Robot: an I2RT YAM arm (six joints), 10 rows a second.
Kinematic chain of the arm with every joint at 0, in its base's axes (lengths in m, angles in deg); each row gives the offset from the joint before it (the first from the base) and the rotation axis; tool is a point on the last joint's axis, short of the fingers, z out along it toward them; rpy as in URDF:
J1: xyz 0 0 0.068 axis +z
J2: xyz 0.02 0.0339 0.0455 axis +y
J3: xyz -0.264 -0.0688 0 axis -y
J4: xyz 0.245 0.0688 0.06 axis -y
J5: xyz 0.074 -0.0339 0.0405 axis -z
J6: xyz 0.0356 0 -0.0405 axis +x
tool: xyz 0 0 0 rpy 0 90 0
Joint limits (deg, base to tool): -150..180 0..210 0..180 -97..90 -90..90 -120..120
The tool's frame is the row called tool.
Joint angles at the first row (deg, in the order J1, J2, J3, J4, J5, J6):
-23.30 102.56 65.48 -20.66 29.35 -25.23
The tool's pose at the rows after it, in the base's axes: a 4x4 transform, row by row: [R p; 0 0 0 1], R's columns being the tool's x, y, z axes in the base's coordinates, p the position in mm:
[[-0.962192 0.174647 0.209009 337.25], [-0.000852 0.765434 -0.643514 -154.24], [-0.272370 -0.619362 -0.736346 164.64], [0 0 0 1]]
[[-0.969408 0.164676 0.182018 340.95], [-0.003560 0.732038 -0.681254 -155.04], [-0.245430 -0.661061 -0.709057 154.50], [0 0 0 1]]
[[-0.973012 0.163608 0.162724 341.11], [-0.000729 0.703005 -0.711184 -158.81], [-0.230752 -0.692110 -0.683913 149.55], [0 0 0 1]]
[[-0.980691 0.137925 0.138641 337.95], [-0.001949 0.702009 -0.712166 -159.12], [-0.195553 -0.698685 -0.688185 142.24], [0 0 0 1]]
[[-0.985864 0.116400 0.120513 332.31], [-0.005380 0.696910 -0.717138 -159.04], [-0.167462 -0.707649 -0.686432 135.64], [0 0 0 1]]
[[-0.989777 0.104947 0.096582 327.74], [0.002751 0.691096 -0.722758 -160.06], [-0.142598 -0.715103 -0.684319 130.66], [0 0 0 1]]
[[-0.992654 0.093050 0.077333 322.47], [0.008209 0.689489 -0.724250 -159.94], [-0.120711 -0.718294 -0.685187 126.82], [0 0 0 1]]
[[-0.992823 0.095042 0.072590 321.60], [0.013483 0.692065 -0.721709 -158.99], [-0.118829 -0.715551 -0.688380 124.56], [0 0 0 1]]
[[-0.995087 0.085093 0.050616 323.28], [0.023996 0.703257 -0.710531 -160.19], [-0.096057 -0.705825 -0.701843 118.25], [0 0 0 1]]
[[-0.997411 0.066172 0.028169 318.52], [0.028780 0.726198 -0.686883 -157.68], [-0.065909 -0.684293 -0.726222 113.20], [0 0 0 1]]
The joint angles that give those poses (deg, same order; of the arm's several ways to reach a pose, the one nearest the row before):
-21.71 105.81 65.48 -19.25 31.37 -24.70
-21.36 107.75 65.21 -16.97 34.62 -25.66
-21.71 108.63 64.78 -14.94 36.91 -26.80
-21.88 109.25 63.99 -14.94 37.53 -27.59
-22.15 109.25 62.32 -13.98 38.23 -28.65
-22.50 109.42 61.35 -13.80 39.11 -29.00
-22.76 109.25 60.21 -13.80 39.64 -29.27
-22.68 109.42 59.94 -13.89 39.64 -28.74
-22.76 111.00 60.90 -15.29 39.46 -28.04
-22.76 111.19 60.39 -17.31 38.50 -27.33

